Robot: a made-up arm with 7 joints.
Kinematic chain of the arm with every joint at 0, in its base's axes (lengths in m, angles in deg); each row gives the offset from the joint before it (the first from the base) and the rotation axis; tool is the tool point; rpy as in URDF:
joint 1: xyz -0.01 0 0.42 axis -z
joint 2: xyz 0.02 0 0.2 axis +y
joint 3: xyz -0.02 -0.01 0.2 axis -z
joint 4: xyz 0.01 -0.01 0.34 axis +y
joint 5: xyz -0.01 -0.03 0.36 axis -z
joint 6: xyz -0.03 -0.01 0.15 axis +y
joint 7: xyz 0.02 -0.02 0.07 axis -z
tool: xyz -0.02 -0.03 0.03 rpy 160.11 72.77 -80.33
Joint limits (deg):
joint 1: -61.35..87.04
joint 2: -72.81..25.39
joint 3: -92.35..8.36
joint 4: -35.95..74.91
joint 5: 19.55..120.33
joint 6: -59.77..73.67
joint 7: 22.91..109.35
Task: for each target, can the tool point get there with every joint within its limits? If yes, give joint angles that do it. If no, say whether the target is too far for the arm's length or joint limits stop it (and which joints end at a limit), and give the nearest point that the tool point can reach.
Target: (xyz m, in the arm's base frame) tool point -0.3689 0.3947 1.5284
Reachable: yes | joints 29.30 -51.46 -28.41 49.57 32.44 2.14 73.42
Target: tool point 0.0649 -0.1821 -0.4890
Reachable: no: joint limits stop it (at a limit: joint 1, joint 2, joint 4, joint 5, joint 6) | nearest point -0.4186 -0.8858 0.4616 | short by 1.278 m
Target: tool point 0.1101 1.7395 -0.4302
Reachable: no: too far | nearest point -0.0462 1.0306 0.4789 | short by 1.163 m
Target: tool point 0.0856 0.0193 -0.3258
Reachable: no: joint limits stop it (at a limit: joint 1, joint 2, joint 3, joint 4, joint 5, joint 6) | nearest point -0.0453 0.9723 0.4602 | short by 1.242 m
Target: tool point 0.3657 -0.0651 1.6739
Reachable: yes | joints 30.97 8.21 -49.68 26.50 96.94 39.50 64.38
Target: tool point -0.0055 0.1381 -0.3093
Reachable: no: joint limits stop it (at a limit: joint 1, joint 2, joint 4, joint 5, joint 6) | nearest point -0.0602 0.9724 0.4588 | short by 1.135 m
